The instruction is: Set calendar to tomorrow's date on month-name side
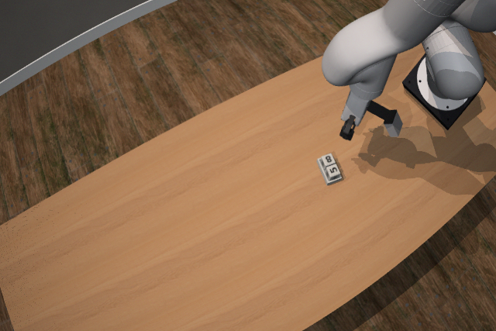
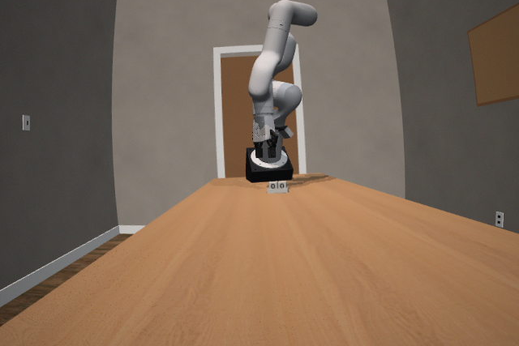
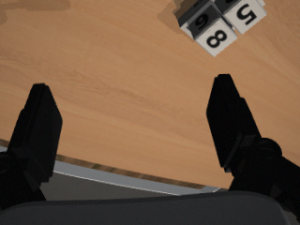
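Right now my hand is 80 mm short of the white digit cube, 10 mm to the right of it and 110 mm above it. The rest, counted from my hand: calendar tray (80 mm ahead, 20 mm to the left, 130 mm below).
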